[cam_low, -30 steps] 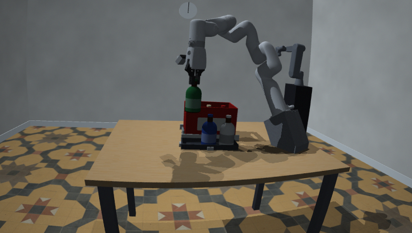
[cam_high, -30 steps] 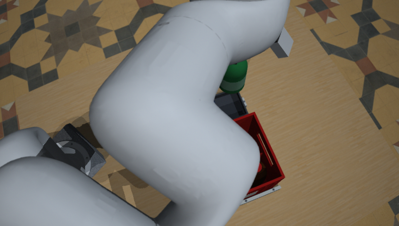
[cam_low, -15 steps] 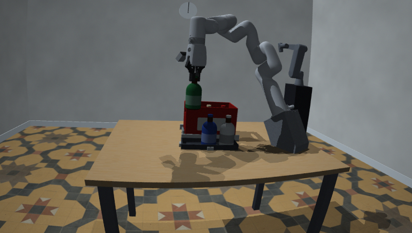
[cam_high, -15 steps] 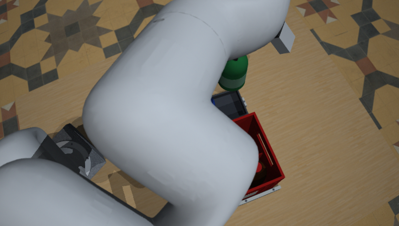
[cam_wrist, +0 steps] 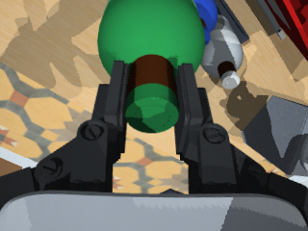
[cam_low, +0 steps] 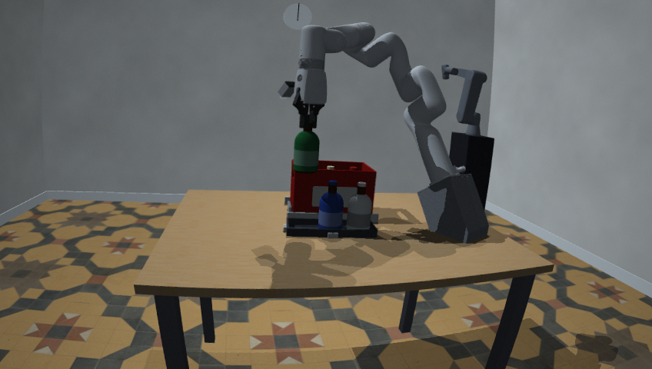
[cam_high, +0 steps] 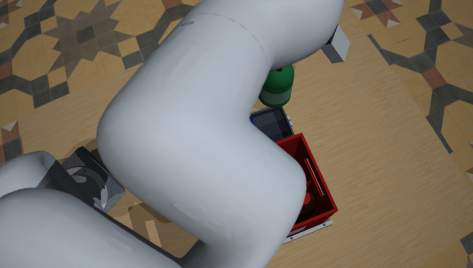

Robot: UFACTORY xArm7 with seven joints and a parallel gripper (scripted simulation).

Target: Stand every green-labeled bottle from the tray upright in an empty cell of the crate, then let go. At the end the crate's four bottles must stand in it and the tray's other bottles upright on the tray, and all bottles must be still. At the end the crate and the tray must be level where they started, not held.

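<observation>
My hand is 70 mm above the green bottle. Also, from my hand: dark tray: 320 mm below, 90 mm behind, 10 mm to the left; then white bottle: 250 mm below, 170 mm behind, 20 mm to the left; then blue bottle: 250 mm below, 90 mm behind, 10 mm to the left.
</observation>
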